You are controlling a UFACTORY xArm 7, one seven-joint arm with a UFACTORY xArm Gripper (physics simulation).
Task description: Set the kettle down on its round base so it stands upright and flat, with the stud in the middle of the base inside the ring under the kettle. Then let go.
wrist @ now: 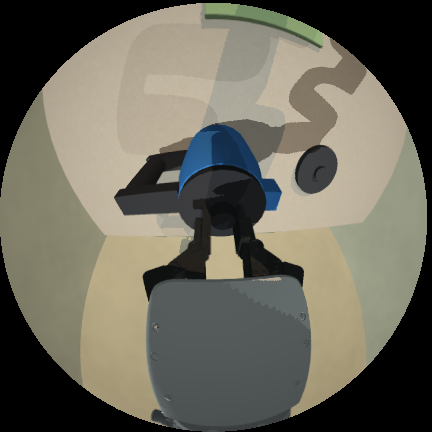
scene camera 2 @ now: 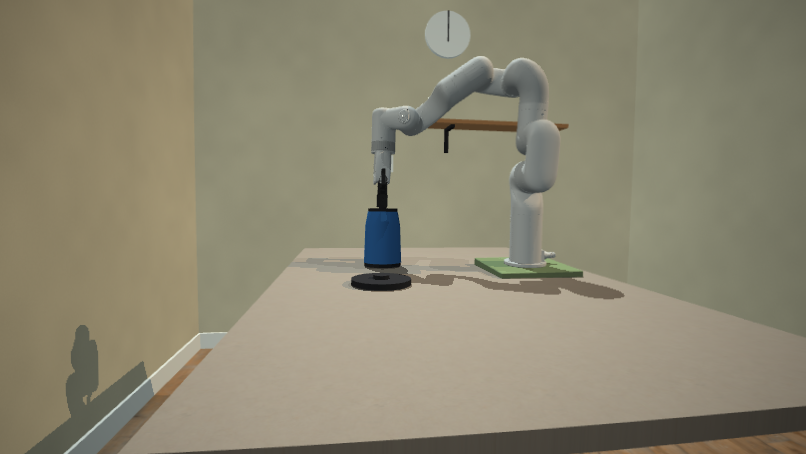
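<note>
The blue kettle (scene camera 2: 382,239) (wrist: 220,147) stands upright on the table, behind the round base in the scene view. Its black handle (wrist: 145,200) points left and its blue spout (wrist: 273,195) right in the wrist view. My gripper (scene camera 2: 382,204) (wrist: 221,214) is above the kettle's dark lid, shut on the lid knob (wrist: 222,218), with one finger on each side. The black round base (scene camera 2: 366,283) (wrist: 306,172) lies flat on the table, apart from the kettle. Its raised middle stud (scene camera 2: 381,276) (wrist: 320,174) is uncovered. The ring under the kettle is hidden.
The arm stands on a green plate (scene camera 2: 541,271) (wrist: 250,14) at the right of the scene view. The table (scene camera 2: 428,360) (wrist: 95,115) reaches toward the scene camera. A wooden shelf (scene camera 2: 485,125) and a clock (scene camera 2: 439,34) are on the back wall.
</note>
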